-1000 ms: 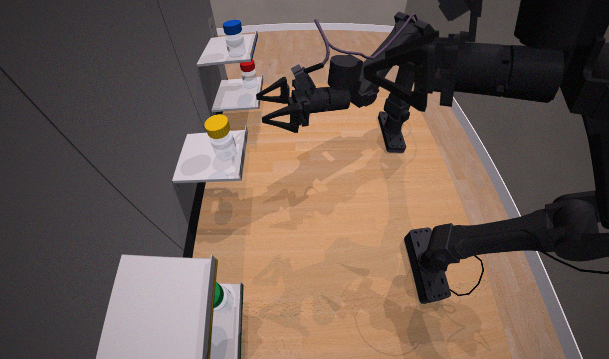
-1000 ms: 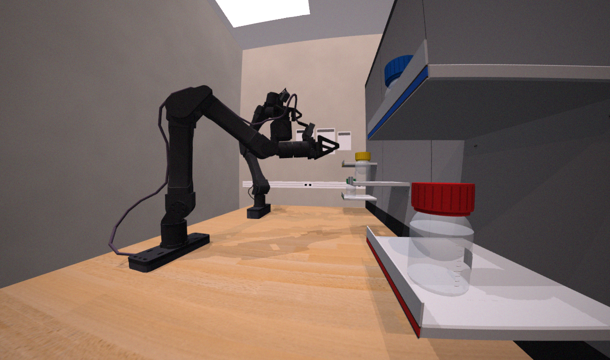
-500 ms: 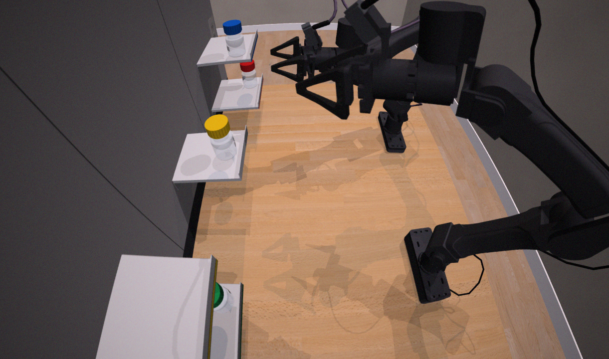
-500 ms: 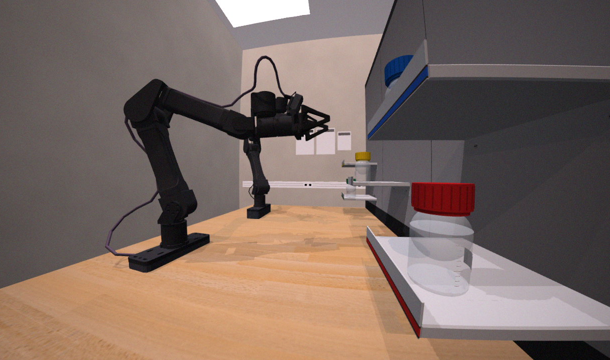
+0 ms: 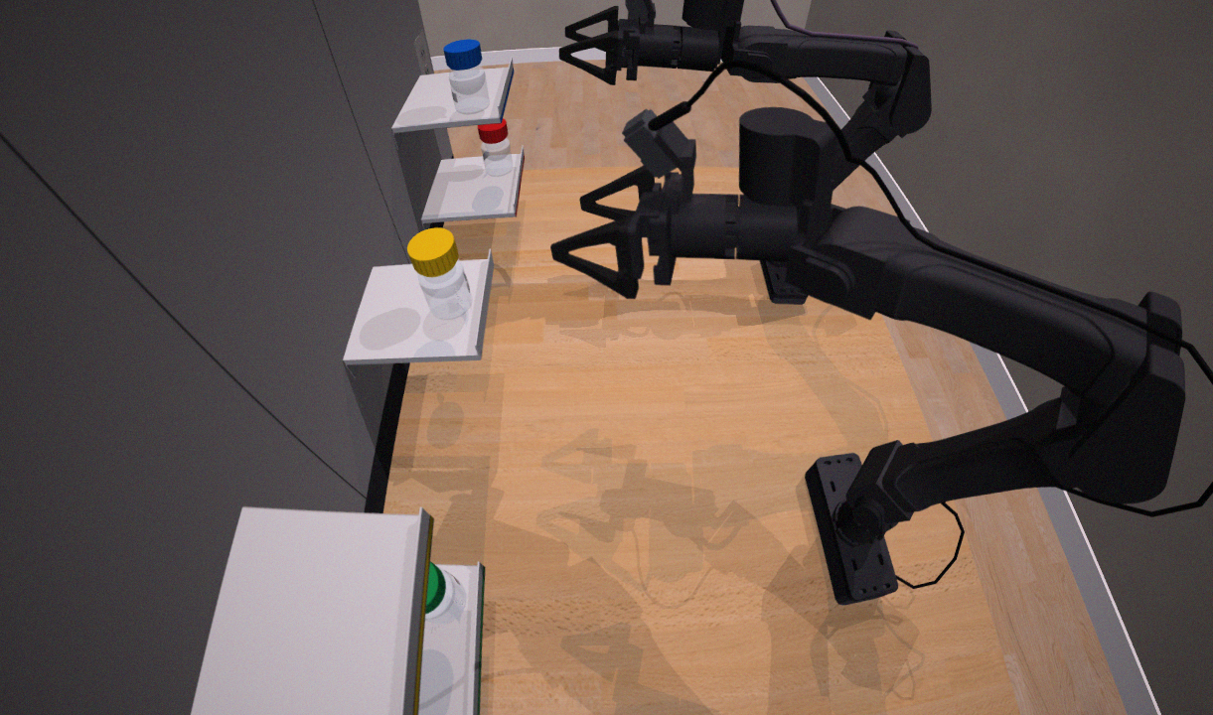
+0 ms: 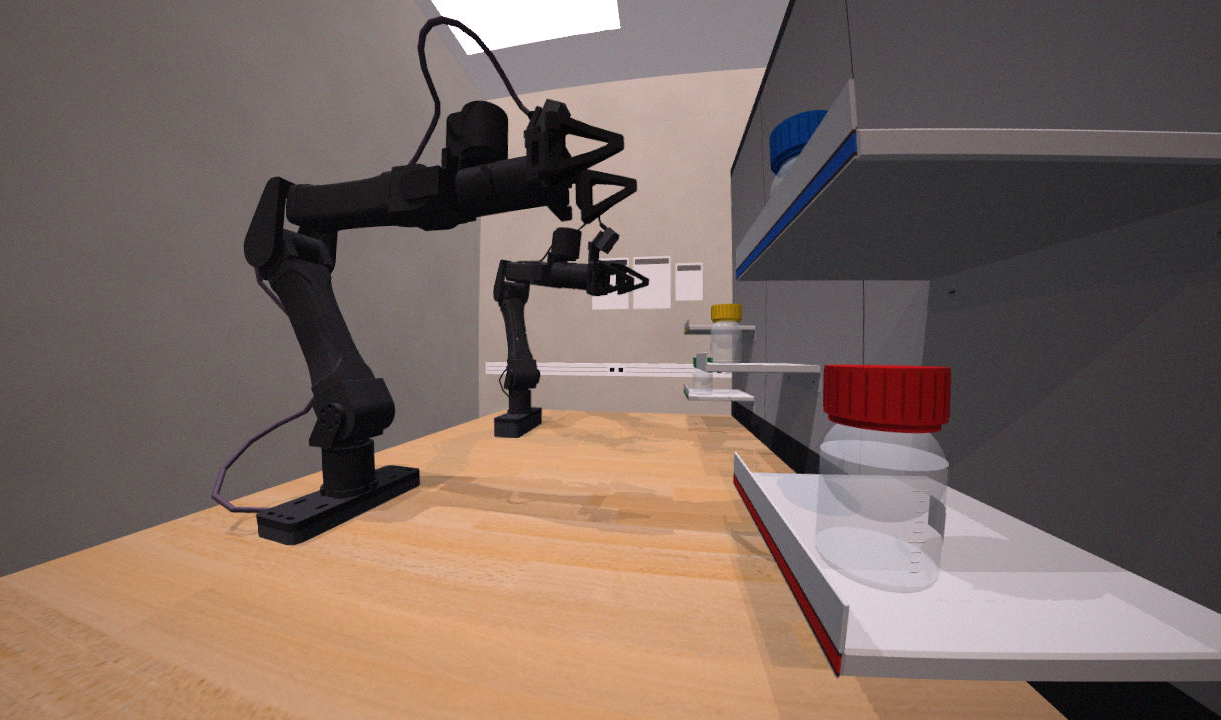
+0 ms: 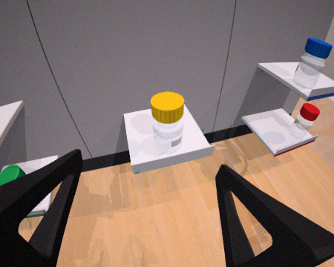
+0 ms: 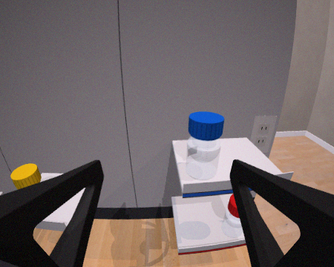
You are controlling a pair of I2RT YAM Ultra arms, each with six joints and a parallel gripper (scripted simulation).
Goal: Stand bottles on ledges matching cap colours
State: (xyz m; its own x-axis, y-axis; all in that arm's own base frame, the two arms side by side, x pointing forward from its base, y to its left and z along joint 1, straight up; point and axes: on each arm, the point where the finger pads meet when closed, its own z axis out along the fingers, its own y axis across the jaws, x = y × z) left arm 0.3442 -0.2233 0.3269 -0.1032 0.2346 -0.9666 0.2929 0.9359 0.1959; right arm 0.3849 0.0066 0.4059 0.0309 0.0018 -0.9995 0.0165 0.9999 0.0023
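Now: left hand 170 mm short of the yellow-capped bottle, 50 mm to the left of it and 120 mm above it. Round my left hand: green-capped bottle: 150 mm ahead, 290 mm to the left, 210 mm below; then grey wall: 310 mm ahead, 30 mm to the right, 80 mm above; then blue-capped bottle: 190 mm ahead, 390 mm to the right, 20 mm below.
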